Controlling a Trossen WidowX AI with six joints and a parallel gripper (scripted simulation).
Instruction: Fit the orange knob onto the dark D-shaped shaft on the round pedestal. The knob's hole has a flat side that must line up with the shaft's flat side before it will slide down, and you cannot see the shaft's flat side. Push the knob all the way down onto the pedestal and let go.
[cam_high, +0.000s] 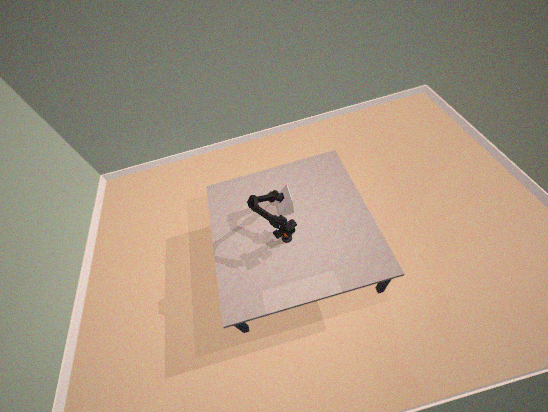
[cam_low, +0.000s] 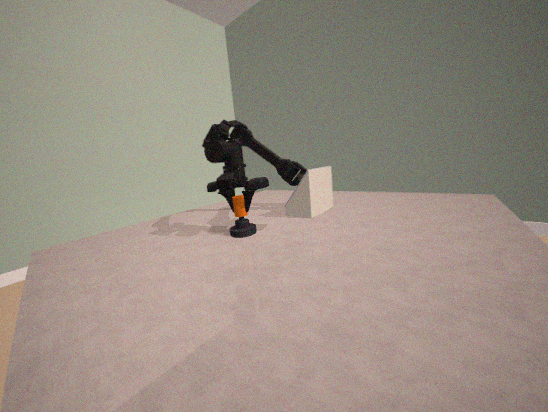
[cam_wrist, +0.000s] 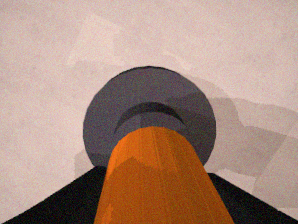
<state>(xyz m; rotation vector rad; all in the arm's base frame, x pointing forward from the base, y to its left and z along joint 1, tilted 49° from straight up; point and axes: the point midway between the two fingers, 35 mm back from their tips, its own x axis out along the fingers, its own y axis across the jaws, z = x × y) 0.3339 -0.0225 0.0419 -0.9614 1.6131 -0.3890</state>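
Right now my gripper tip is 40 mm above the dark round pedestal. From my gripper tip the other things lie so: orange knob 20 mm above.
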